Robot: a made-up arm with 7 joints. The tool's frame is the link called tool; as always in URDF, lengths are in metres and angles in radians. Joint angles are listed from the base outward. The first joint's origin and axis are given. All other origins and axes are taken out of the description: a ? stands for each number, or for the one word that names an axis. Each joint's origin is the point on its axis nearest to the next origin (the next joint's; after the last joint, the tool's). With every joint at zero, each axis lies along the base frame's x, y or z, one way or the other. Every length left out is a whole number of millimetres.
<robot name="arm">
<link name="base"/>
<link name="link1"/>
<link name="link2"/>
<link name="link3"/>
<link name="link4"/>
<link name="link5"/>
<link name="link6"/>
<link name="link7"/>
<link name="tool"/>
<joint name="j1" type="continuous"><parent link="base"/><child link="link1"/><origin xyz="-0.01 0.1 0.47"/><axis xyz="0 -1 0"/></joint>
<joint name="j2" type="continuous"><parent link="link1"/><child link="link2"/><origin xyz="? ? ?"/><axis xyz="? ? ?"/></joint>
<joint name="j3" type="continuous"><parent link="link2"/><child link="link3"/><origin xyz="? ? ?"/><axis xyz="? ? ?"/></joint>
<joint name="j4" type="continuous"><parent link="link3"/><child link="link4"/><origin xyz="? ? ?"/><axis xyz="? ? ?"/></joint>
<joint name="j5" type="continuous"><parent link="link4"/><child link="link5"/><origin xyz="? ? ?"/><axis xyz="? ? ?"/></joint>
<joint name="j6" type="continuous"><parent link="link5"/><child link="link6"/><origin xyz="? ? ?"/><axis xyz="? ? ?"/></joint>
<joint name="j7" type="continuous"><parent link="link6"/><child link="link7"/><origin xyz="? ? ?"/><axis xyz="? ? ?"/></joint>
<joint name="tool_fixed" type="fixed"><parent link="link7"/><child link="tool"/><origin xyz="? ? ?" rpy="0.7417 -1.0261 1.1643"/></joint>
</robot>
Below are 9 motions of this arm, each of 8 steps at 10 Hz.
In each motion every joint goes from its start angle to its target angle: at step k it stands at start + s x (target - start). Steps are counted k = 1, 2, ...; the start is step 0. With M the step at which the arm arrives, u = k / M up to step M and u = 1 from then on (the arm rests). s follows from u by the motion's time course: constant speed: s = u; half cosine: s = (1 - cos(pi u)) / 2; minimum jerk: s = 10 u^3 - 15 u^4 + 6 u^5.
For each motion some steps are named. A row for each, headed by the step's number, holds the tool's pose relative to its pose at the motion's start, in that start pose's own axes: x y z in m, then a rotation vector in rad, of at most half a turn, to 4 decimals.
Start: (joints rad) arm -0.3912 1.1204 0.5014 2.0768 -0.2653 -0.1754 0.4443
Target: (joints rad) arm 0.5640 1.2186 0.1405 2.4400 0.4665 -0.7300 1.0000
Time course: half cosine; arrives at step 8
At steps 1, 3, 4, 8:
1: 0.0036 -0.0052 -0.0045 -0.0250 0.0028 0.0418
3: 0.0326 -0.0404 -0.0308 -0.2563 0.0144 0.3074
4: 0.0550 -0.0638 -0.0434 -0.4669 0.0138 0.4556
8: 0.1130 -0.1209 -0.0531 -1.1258 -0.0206 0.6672

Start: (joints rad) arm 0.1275 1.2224 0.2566 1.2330 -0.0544 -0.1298 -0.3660
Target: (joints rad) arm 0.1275 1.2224 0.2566 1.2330 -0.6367 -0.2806 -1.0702
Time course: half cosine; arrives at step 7
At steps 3, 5, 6, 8:
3: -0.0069 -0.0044 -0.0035 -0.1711 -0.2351 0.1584
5: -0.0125 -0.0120 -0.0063 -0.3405 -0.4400 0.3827
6: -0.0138 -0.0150 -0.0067 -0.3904 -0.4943 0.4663
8: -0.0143 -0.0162 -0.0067 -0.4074 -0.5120 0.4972

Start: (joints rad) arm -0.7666 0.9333 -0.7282 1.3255 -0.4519 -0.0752 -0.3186
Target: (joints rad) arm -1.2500 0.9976 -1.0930 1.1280 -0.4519 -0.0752 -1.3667
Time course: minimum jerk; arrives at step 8
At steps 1, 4, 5, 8:
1: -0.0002 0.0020 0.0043 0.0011 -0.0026 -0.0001
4: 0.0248 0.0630 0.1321 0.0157 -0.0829 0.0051
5: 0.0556 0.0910 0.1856 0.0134 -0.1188 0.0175
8: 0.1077 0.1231 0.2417 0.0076 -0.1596 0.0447

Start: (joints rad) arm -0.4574 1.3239 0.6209 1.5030 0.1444 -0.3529 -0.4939
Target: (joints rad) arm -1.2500 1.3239 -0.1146 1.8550 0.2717 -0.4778 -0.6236
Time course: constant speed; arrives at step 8
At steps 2, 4, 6, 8:
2: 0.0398 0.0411 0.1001 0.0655 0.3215 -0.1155
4: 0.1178 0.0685 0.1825 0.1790 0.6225 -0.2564
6: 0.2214 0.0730 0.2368 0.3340 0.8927 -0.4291
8: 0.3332 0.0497 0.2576 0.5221 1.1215 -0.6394

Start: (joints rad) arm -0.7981 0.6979 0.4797 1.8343 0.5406 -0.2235 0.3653
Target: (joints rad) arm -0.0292 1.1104 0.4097 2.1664 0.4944 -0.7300 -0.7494
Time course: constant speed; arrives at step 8
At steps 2, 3, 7, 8:
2: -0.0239 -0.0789 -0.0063 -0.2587 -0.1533 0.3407
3: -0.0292 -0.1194 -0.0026 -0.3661 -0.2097 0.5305
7: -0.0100 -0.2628 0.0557 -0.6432 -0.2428 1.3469
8: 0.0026 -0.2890 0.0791 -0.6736 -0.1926 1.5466

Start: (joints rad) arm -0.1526 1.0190 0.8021 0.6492 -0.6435 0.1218 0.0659
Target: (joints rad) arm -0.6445 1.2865 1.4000 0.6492 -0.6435 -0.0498 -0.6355
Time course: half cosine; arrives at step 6
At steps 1, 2, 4, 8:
1: 0.0016 0.0027 -0.0131 0.0136 -0.0650 0.0219
2: 0.0088 0.0074 -0.0482 0.0461 -0.2426 0.0883
4: 0.0470 -0.0016 -0.1337 0.1112 -0.7127 0.3217
8: 0.0734 -0.0169 -0.1675 0.1406 -0.9298 0.4678

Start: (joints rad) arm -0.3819 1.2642 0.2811 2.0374 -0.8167 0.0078 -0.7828
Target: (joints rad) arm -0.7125 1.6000 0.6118 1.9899 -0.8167 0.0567 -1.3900
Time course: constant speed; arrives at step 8
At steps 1, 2, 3, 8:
1: -0.0034 0.0027 -0.0028 -0.0235 -0.0559 0.0401
2: -0.0073 0.0044 -0.0056 -0.0439 -0.1119 0.0854
3: -0.0117 0.0049 -0.0085 -0.0607 -0.1681 0.1353
8: -0.0386 -0.0094 -0.0203 -0.0770 -0.4526 0.4400

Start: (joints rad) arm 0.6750 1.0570 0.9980 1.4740 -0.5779 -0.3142 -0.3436
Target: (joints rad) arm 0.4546 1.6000 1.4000 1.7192 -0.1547 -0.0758 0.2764
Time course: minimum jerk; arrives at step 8
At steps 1, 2, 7, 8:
1: -0.0006 -0.0024 -0.0032 -0.0024 0.0015 0.0019
2: -0.0032 -0.0164 -0.0199 -0.0150 0.0113 0.0143
7: 0.0181 -0.2019 -0.1210 -0.1461 0.2692 0.2768
8: 0.0194 -0.2054 -0.1218 -0.1496 0.2767 0.2834

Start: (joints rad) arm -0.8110 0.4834 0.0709 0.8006 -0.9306 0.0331 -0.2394
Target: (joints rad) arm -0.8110 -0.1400 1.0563 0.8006 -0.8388 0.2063 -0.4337
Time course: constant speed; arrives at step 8
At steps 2, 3, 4, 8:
2: -0.0020 -0.0001 0.0039 0.3274 0.0013 -0.0433
3: -0.0033 0.0049 0.0099 0.4863 0.0100 -0.0847
4: -0.0046 0.0127 0.0194 0.6407 0.0237 -0.1393
8: 0.0017 0.0584 0.0983 1.1869 0.1222 -0.4894

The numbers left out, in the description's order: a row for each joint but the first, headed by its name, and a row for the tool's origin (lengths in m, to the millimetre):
j2: xyz -0.01 0 0, axis 1 0 0
j3: xyz 0 0.01 -0.22, axis 0 0 1
j4: xyz 0.02 -0.04 0, axis 0 -1 0
j5: xyz 0.02 0 -0.3, axis 0 0 1
j6: xyz 0.01 0.03 0, axis 0 1 0
j7: xyz -0.01 0 0.02, axis -1 0 0
tool: xyz 0 -0.03 0

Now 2 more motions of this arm.
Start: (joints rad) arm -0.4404 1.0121 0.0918 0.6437 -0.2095 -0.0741 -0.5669
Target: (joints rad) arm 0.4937 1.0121 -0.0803 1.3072 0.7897 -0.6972 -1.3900
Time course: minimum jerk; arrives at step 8
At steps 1, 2, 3, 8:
1: -0.0004 -0.0074 -0.0005 0.0298 -0.0074 0.0306
2: -0.0005 -0.0478 -0.0055 0.1952 -0.0491 0.1941
3: 0.0099 -0.1251 -0.0247 0.5363 -0.1327 0.4974
8: 0.1852 -0.3342 -0.1924 2.2013 -0.1950 1.3923

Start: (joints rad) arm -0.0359 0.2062 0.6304 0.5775 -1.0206 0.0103 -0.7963
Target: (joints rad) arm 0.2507 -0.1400 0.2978 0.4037 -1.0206 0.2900 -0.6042
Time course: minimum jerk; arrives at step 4
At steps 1, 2, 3, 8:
1: 0.0116 -0.0111 0.0226 -0.0104 0.0592 -0.0140
2: 0.0672 -0.0585 0.0998 -0.0718 0.2753 -0.0428
3: 0.1386 -0.1084 0.1597 -0.1659 0.4649 -0.0350
8: 0.1593 -0.1211 0.1723 -0.1954 0.5084 -0.0275

